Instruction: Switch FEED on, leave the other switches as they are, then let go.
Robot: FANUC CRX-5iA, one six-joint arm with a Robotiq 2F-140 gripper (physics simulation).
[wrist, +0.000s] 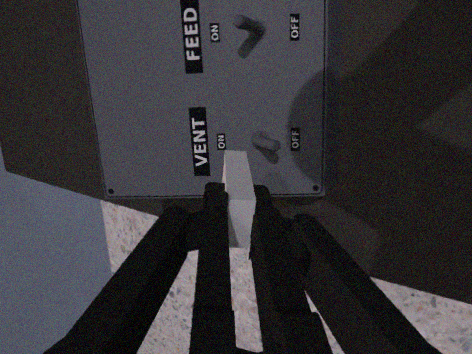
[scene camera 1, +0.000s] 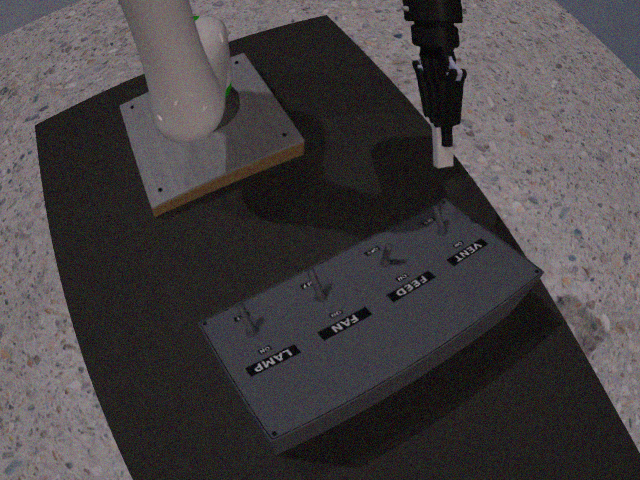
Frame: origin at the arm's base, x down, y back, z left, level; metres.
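Seen in the pictures: gripper, fingertip midpoint: (wrist: 233, 169) (scene camera 1: 443, 165).
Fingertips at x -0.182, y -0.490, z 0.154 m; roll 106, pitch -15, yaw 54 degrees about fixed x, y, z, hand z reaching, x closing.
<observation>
A point is followed by its place in that frame.
The grey switch panel (scene camera 1: 356, 351) {y -0.615, x -0.107, z -0.123 m} (wrist: 140, 100) {y -0.652, x -0.111, z 0.077 m} carries four levers. The FEED lever (scene camera 1: 386, 256) {y -0.518, x -0.075, z 0.024 m} (wrist: 251, 26) {y -0.509, x -0.080, z 0.032 m} leans toward its ON label. The VENT lever (scene camera 1: 442, 225) {y -0.531, x -0.066, z 0.146 m} (wrist: 267, 142) {y -0.510, x -0.082, z 0.147 m} leans toward OFF. The FAN lever (scene camera 1: 321, 290) {y -0.498, x -0.066, z -0.088 m} and the LAMP lever (scene camera 1: 251, 324) {y -0.479, x -0.066, z -0.206 m} lean toward OFF in the scene view. My gripper (scene camera 1: 443, 155) {y -0.490, x -0.183, z 0.154 m} (wrist: 233, 169) {y -0.490, x -0.183, z 0.154 m} is shut, its pale fingertips together with nothing held between them. It hangs above the VENT end of the panel, apart from the levers. In the wrist view the fingertips appear just below the VENT switch.
The robot's base plate (scene camera 1: 258, 139) {y -0.152, x -0.002, z 0.036 m} stands behind the panel, at the upper left of the scene view, with the pale arm (scene camera 1: 175, 77) {y -0.180, x -0.306, z -0.128 m} rising from it. A dark mat (scene camera 1: 129, 268) {y -0.213, x 0.043, z -0.319 m} lies under the plate and panel, on a speckled table top (scene camera 1: 558, 155).
</observation>
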